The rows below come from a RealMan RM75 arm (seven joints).
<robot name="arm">
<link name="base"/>
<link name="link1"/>
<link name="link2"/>
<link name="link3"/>
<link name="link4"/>
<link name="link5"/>
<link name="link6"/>
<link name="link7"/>
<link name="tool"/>
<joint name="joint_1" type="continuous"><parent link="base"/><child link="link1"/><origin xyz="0 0 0.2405" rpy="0 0 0"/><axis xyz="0 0 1"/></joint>
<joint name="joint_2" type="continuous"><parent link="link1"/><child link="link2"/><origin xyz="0 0 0" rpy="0 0 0"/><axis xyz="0 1 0"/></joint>
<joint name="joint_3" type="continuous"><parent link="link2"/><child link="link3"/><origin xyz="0 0 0.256" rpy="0 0 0"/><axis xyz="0 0 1"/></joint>
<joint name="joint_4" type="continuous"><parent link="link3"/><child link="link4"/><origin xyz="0 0 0" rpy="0 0 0"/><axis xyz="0 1 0"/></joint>
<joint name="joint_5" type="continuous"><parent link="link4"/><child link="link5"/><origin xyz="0 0 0.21" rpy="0 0 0"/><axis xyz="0 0 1"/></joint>
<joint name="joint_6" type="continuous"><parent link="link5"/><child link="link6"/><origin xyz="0 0 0" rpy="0 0 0"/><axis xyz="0 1 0"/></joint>
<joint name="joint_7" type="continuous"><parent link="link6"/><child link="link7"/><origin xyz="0 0 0.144" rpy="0 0 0"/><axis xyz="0 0 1"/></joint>
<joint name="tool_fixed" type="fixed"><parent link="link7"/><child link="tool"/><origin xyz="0 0 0" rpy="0 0 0"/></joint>
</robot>
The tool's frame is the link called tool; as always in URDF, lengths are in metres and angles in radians. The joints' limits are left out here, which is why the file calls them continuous.
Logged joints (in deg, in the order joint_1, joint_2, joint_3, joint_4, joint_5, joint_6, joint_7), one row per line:
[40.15 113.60 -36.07 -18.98 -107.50 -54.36 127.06]
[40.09 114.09 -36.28 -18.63 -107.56 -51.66 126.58]
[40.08 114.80 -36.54 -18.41 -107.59 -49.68 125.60]
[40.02 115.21 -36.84 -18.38 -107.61 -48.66 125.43]
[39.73 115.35 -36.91 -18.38 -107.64 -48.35 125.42]
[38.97 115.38 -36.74 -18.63 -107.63 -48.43 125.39]
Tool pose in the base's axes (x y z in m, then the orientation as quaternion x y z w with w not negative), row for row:
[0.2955 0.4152 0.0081 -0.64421 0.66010 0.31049 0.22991]
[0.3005 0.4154 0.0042 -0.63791 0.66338 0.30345 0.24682]
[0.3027 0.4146 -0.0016 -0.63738 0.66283 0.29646 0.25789]
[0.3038 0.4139 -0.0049 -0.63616 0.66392 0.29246 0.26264]
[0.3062 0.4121 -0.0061 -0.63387 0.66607 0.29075 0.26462]
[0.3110 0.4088 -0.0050 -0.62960 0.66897 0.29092 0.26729]
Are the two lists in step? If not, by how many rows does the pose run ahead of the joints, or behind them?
They are in step.
